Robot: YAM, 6 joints.
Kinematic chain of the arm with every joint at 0, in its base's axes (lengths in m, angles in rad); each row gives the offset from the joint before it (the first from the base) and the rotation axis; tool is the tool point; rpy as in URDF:
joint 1: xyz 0 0 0.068 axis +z
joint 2: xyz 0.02 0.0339 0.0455 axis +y
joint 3: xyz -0.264 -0.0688 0 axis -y
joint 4: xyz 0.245 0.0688 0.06 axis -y
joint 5: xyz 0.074 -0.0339 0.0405 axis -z
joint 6: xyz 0.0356 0 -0.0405 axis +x
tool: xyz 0 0 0 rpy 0 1.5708 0
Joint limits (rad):
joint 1: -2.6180..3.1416
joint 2: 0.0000..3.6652
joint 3: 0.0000..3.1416
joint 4: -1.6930..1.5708
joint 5: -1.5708..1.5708
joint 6: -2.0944..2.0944
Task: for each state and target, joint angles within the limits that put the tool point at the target. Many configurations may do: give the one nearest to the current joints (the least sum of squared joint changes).
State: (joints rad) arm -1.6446 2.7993 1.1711 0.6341 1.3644 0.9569
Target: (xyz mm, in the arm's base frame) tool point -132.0 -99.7 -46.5
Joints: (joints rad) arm -2.2782 2.4966 0.4077 0.5154 1.5102 0.9569
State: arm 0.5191 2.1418 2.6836 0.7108 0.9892 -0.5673
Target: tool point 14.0 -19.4 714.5
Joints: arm 0.5246 1.6707 2.9709 0.8103 0.7324 -0.5673
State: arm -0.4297 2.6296 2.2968 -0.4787 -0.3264 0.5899
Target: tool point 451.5 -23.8 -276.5
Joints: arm -0.0757 3.4911 2.3736 -0.2413 -0.2974 0.5899
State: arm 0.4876 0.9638 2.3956 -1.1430 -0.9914 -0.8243
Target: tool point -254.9 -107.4 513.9
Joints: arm 0.5084 0.5386 2.4668 -1.2739 -1.0164 -0.8243
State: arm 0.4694 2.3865 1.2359 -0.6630 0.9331 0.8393
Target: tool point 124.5 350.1 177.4
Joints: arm 1.3054 1.9317 1.3267 -0.7375 0.9199 0.8393
